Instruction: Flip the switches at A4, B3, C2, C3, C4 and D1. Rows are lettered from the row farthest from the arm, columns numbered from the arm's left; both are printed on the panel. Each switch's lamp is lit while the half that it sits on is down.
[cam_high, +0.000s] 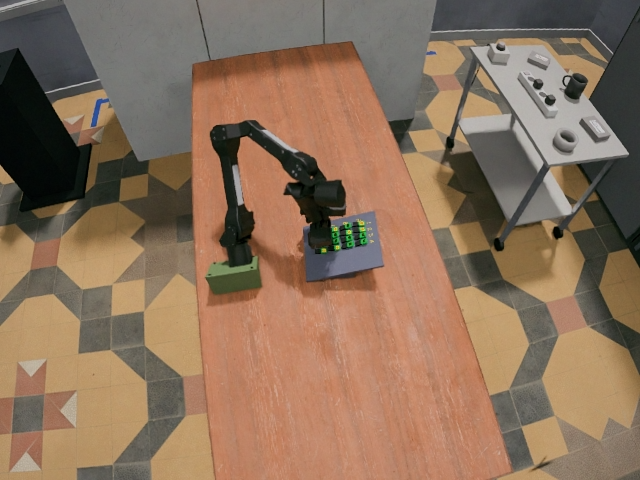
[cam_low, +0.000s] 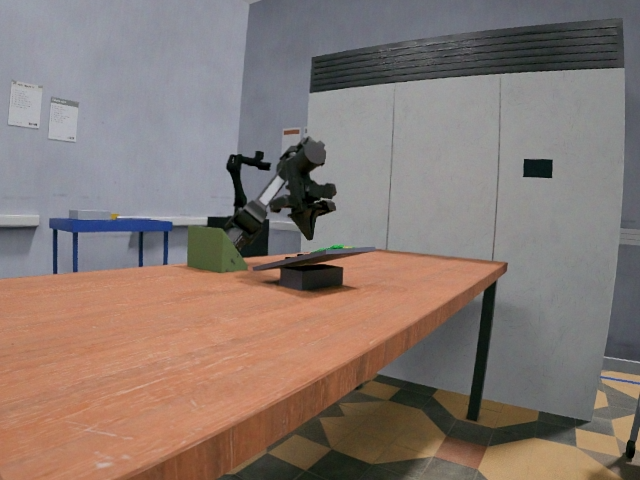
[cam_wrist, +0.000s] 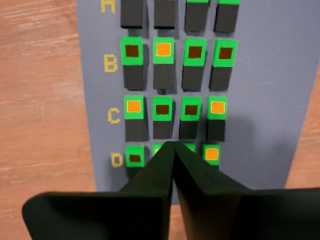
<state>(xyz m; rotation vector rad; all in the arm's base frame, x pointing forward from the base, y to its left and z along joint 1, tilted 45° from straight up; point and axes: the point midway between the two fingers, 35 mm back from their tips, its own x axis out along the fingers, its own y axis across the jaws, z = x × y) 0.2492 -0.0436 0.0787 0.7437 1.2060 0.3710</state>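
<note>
Right now the switch C3 is 70 mm below my hand, 20 mm to the right of it and 20 mm ahead of it. Also, from my hand: switch C4: 70 mm below, 40 mm to the right, 20 mm ahead; then switch D2: 80 mm below, 10 mm to the left, 10 mm behind; then switch C2: 70 mm below, 30 mm ahead.
</note>
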